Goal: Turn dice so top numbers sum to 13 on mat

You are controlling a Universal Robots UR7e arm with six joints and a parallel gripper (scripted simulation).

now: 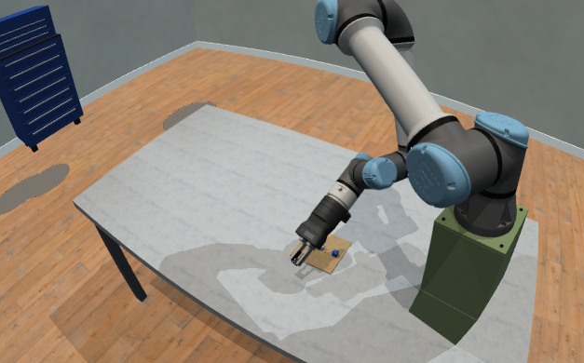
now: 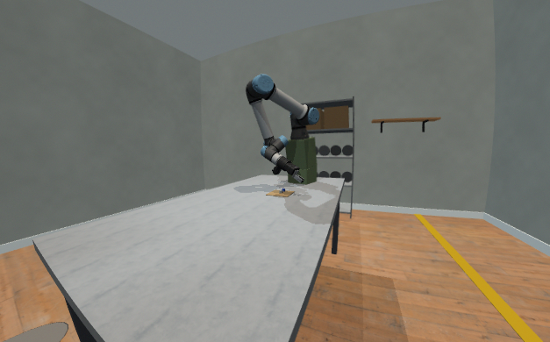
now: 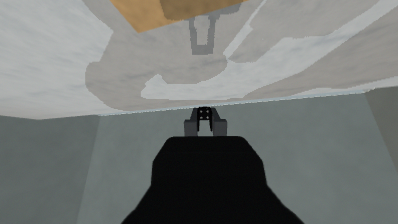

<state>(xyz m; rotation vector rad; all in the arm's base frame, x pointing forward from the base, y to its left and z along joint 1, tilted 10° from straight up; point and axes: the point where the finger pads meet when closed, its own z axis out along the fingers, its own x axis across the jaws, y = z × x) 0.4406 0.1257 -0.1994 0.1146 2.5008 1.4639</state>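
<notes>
My gripper is now 130 mm to the left of the white die and 80 mm above it. The rest, counted from my hand: blue die (50 mm behind, 130 mm to the right, 80 mm below); tan mat (130 mm to the right, 100 mm below); black die (10 mm to the left, 10 mm below).
</notes>
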